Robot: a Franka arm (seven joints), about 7 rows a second.
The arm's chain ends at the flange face. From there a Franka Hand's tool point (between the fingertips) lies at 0.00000 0.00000 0.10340 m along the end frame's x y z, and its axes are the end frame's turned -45 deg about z.
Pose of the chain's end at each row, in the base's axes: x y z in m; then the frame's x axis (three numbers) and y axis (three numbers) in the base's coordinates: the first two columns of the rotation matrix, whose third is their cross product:
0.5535 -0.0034 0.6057 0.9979 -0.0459 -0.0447 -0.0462 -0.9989 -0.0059
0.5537 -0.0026 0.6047 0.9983 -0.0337 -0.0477 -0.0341 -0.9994 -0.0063
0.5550 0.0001 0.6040 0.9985 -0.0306 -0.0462 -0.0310 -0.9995 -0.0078
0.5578 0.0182 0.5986 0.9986 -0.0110 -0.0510 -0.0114 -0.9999 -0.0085
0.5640 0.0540 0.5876 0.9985 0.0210 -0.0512 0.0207 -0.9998 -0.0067
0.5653 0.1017 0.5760 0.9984 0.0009 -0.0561 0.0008 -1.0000 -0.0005
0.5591 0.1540 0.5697 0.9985 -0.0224 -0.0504 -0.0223 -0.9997 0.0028
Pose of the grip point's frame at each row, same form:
0.5489 -0.0026 0.5024 0.7383 0.6739 -0.0274 0.6730 -0.7388 -0.0358
0.5488 -0.0018 0.5014 0.7300 0.6829 -0.0293 0.6818 -0.7305 -0.0382
0.5502 0.0011 0.5007 0.7280 0.6851 -0.0272 0.6841 -0.7284 -0.0382
0.5525 0.0191 0.4953 0.7142 0.6993 -0.0301 0.6981 -0.7148 -0.0421
0.5587 0.0546 0.4843 0.6914 0.7218 -0.0315 0.7207 -0.6921 -0.0409
0.5595 0.1017 0.4728 0.7054 0.7077 -0.0393 0.7065 -0.7065 -0.0400
0.5539 0.1538 0.4664 0.7218 0.6911 -0.0376 0.6903 -0.7227 -0.0337

